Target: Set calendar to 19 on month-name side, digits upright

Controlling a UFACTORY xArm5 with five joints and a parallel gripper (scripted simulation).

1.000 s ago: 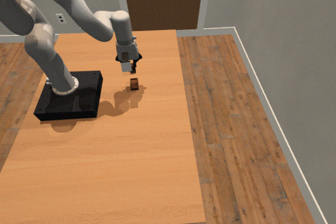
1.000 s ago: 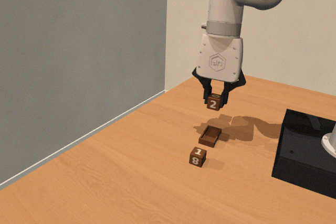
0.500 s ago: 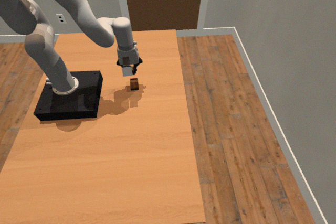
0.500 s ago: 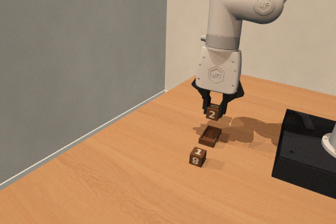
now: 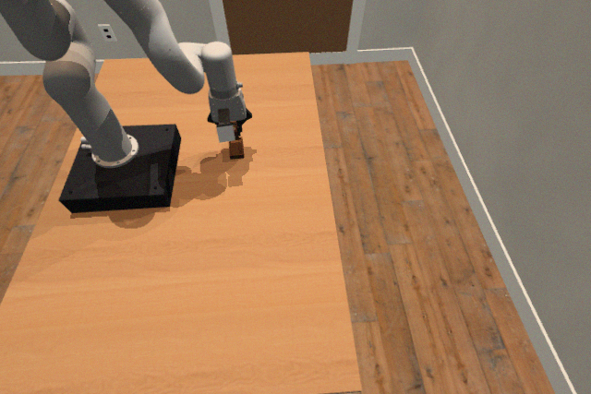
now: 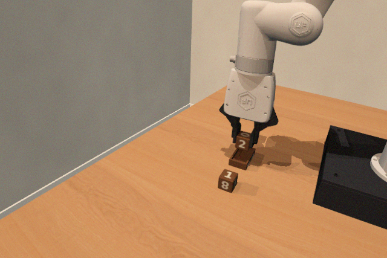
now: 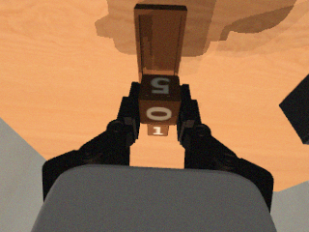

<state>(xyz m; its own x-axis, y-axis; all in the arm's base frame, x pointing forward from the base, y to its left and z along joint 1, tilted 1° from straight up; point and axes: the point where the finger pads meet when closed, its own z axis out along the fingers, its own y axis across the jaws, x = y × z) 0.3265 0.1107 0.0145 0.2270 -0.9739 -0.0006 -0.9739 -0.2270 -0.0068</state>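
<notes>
The brown date cube is 1 cm below my hand. Round my hand: tray 7 cm below, 2 cm to the right.
</notes>
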